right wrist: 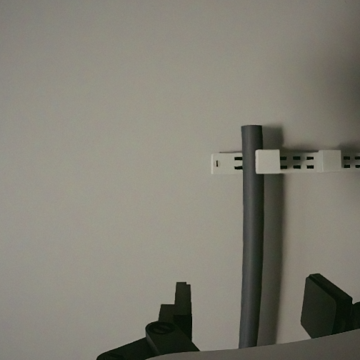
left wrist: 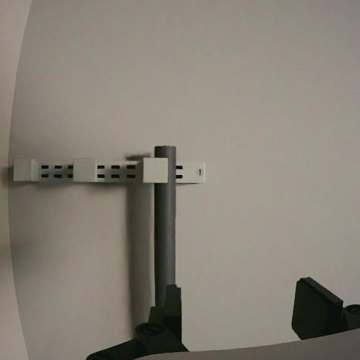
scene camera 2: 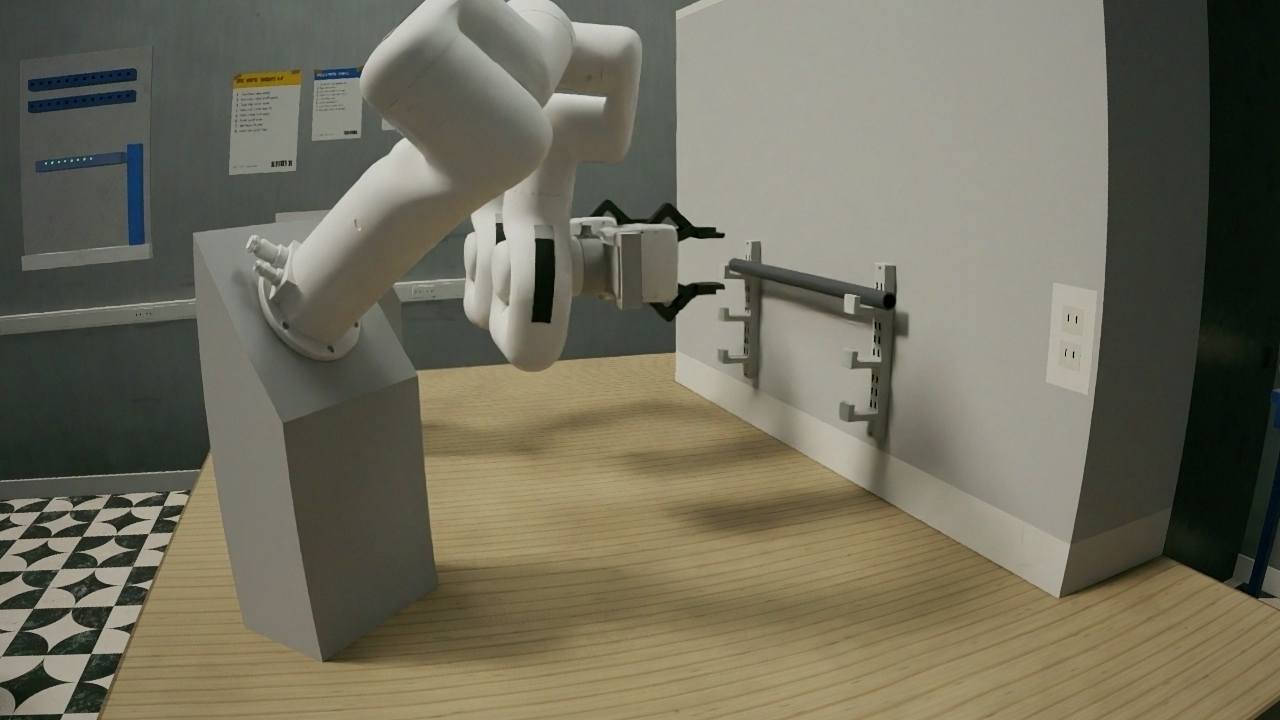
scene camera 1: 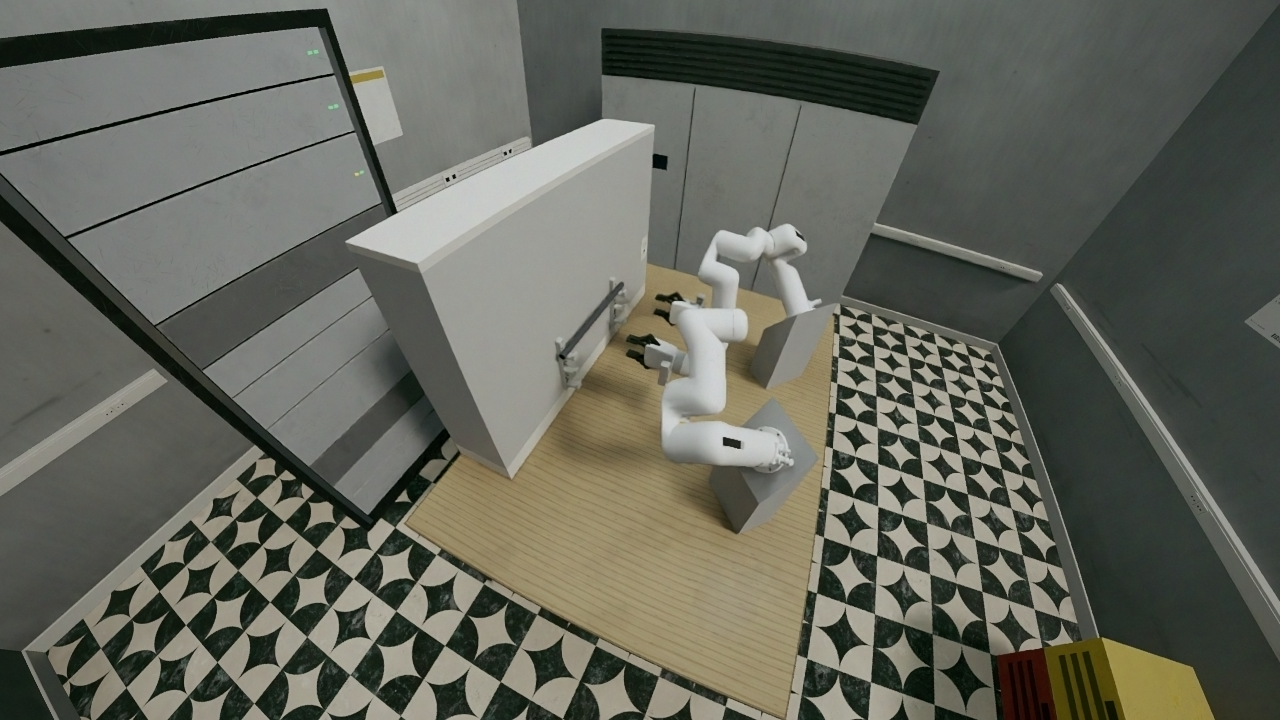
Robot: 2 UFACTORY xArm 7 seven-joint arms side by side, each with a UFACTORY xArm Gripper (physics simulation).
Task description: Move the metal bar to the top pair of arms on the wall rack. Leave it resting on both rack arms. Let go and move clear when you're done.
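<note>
The dark grey metal bar [scene camera 1: 590,324] [scene camera 2: 810,282] [left wrist: 165,230] [right wrist: 253,215] lies across the top pair of arms of the wall rack [scene camera 2: 886,385] [left wrist: 190,173] [right wrist: 226,164], behind the raised front ends of both top arms. It looks near level. My left gripper [scene camera 1: 640,350] [left wrist: 238,308] is open and stands back from the bar and wall; in scene camera 2 it is mostly hidden behind the right one. My right gripper [scene camera 1: 666,307] [scene camera 2: 716,259] [right wrist: 248,304] is open, also apart from the bar, with a gap to the wall. Nothing is between either pair of fingers.
The white wall block [scene camera 1: 537,268] [scene camera 2: 895,134] carries the rack above the wooden floor platform [scene camera 1: 608,573] [scene camera 2: 716,626]. Two lower pairs of rack arms stick out below the bar. Grey pedestals [scene camera 1: 760,492] [scene camera 2: 313,501] hold the arms. A wall socket [scene camera 2: 1071,335] is at the right.
</note>
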